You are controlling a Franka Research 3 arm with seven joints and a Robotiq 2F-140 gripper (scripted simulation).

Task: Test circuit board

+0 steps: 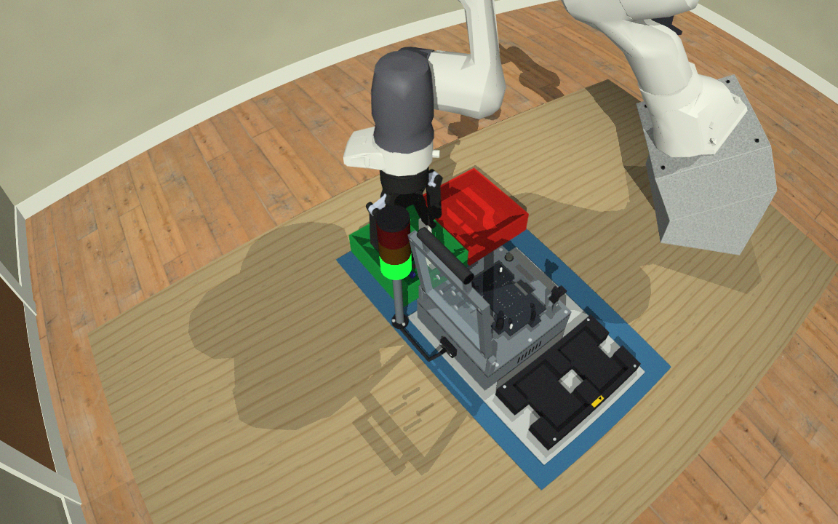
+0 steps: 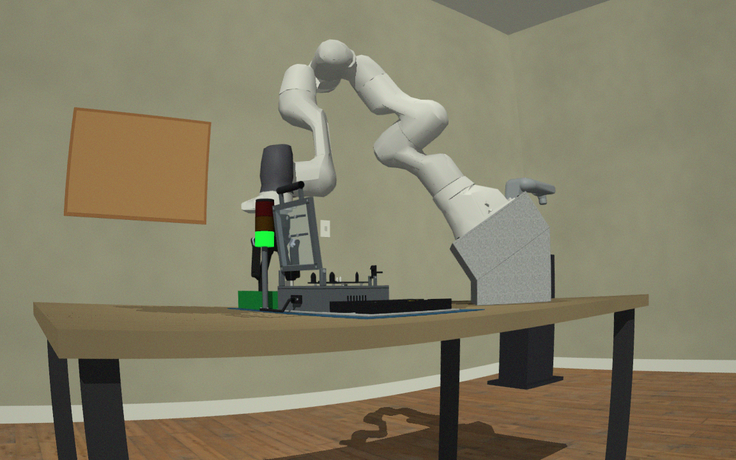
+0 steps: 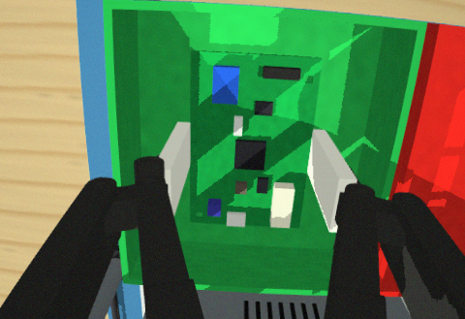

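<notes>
The green bin lies 20 mm below my hand. Also, from my hand: red bin 150 mm behind, 20 mm to the right, 20 mm below; then green circuit board 20 mm below; then tester plate 200 mm to the left, 70 mm behind, 30 mm above.
</notes>
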